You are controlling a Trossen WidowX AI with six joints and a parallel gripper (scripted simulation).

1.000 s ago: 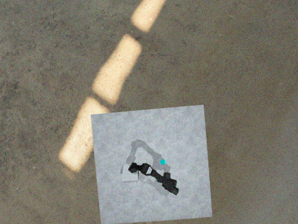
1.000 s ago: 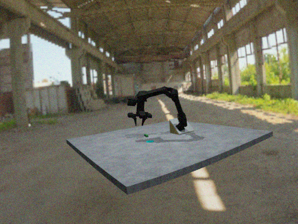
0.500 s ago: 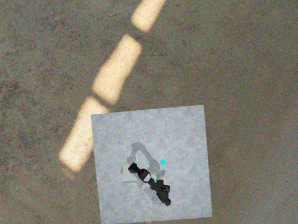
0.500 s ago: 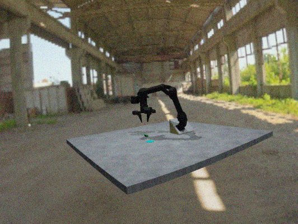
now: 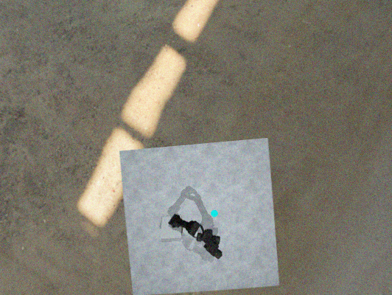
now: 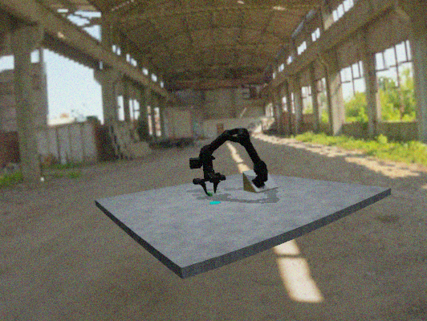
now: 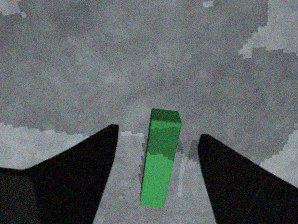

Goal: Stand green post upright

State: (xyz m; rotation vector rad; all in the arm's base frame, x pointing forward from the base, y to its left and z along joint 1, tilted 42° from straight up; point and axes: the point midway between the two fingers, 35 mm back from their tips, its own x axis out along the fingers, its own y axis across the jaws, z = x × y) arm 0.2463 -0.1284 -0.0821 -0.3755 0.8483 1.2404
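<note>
The cyan circle lies 15 cm to the left of my gripper tip, 9 cm ahead of it and 1 cm below it. Also, from my gripper tip: green post 2 cm to the right, 1 cm below, 1 cm behind.
</note>
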